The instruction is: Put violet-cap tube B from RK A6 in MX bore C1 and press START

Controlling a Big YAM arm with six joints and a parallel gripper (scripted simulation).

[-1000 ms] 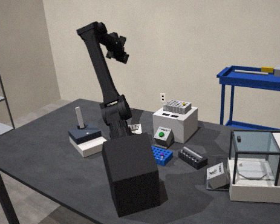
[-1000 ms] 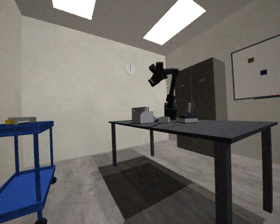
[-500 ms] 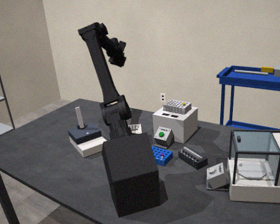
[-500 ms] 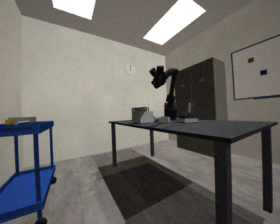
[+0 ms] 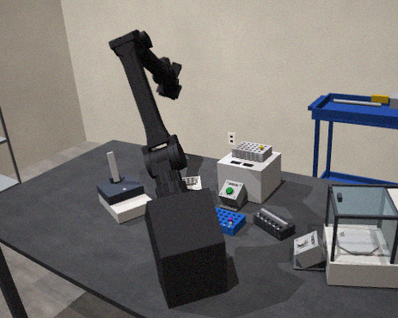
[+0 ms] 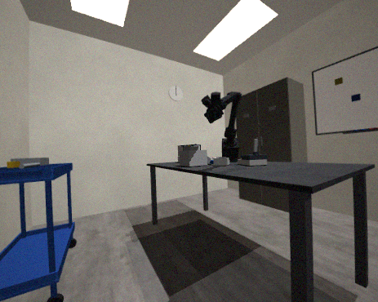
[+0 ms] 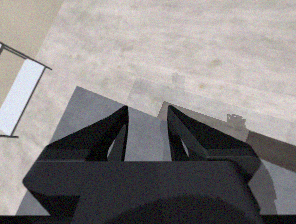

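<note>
Now: hand 61 cm to the left of the tube B, 42 cm past it and 26 cm above it. The rest, counted from my hand: blue rack RK 56 cm to the right, 40 cm behind, 27 cm below; then dry block DB 36 cm to the right, 33 cm behind, 26 cm below; then dark magnet block MG 72 cm to the right, 33 cm behind, 27 cm below.
</note>
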